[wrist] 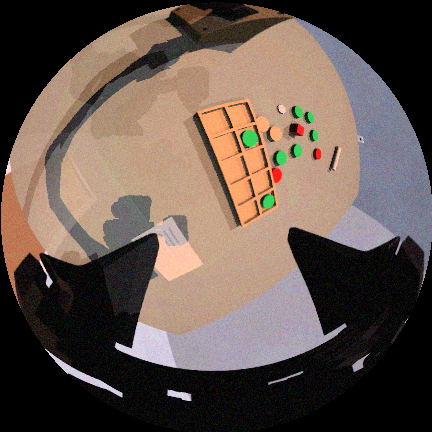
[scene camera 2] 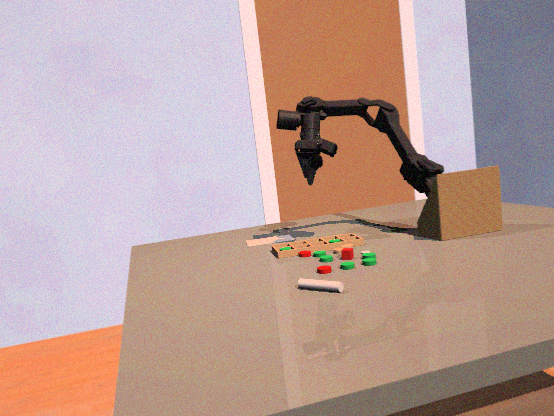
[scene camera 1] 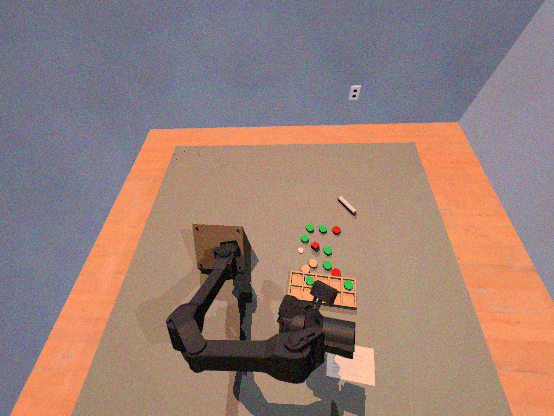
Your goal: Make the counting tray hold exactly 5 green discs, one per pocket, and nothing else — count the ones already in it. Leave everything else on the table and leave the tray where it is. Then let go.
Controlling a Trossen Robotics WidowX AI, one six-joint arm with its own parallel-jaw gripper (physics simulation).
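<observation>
The wooden counting tray (scene camera 1: pixel 348 299) (scene camera 2: pixel 286 254) (wrist: pixel 215 121) has two rows of pockets. Two green discs lie in separate pockets of the same long row: one green disc (scene camera 1: pixel 310 281) (scene camera 2: pixel 335 241) (wrist: pixel 249 138) in the second pocket from one end, another green disc (scene camera 1: pixel 348 285) (scene camera 2: pixel 285 248) (wrist: pixel 268 201) in the pocket at the other end. Loose green discs (scene camera 1: pixel 327 265) (scene camera 2: pixel 347 266) (wrist: pixel 280 158) lie scattered on the table beside that row. My gripper (scene camera 2: pixel 310 182) (wrist: pixel 224 237) is open and empty, high above the table. In scene camera 1 the arm hides part of the tray.
A red disc (scene camera 1: pixel 336 272) (wrist: pixel 277 175) and tan discs (scene camera 1: pixel 313 263) (wrist: pixel 275 133) lie close outside the tray. Farther off are a red cube (scene camera 1: pixel 315 245) (scene camera 2: pixel 347 253), another red disc (wrist: pixel 318 154), a small pale disc (wrist: pixel 281 109) and a white cylinder (scene camera 2: pixel 320 285). A paper (wrist: pixel 181 260) lies opposite.
</observation>
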